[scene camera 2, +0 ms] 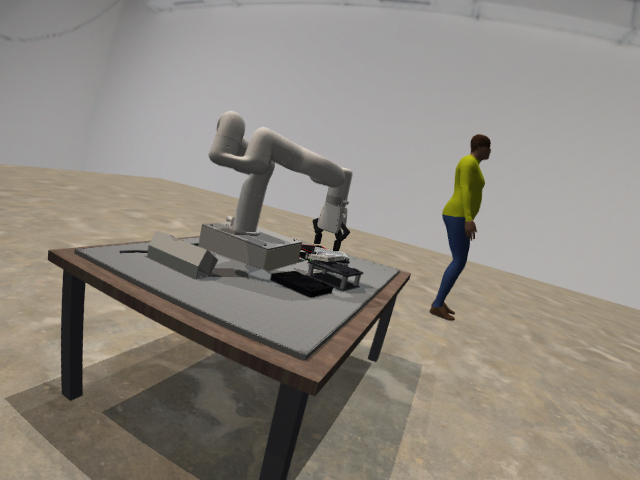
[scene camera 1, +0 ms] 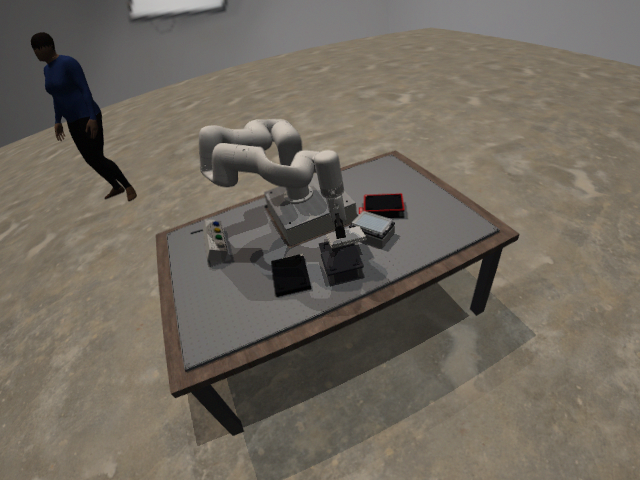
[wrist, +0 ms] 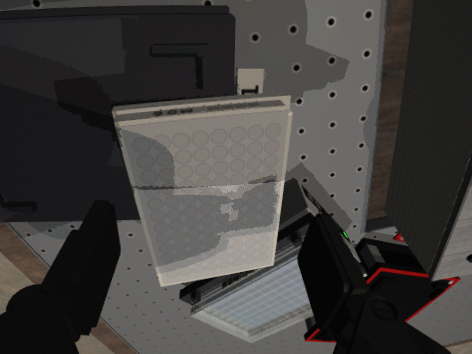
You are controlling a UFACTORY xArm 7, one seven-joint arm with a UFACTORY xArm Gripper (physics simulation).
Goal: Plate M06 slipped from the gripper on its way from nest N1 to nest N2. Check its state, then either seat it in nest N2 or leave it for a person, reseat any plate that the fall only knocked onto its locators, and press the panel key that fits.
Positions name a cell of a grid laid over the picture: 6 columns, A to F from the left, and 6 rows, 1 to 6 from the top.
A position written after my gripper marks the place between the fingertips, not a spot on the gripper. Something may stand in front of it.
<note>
My gripper (scene camera 2: D4) is open, with nothing in its grasp. Also in view: a grey well plate (wrist: C3). Further things: a button box (scene camera 2: B4).
My gripper shows as well in the wrist view (wrist: C4). The button box shows as well in scene camera 1 (scene camera 1: C4).
</note>
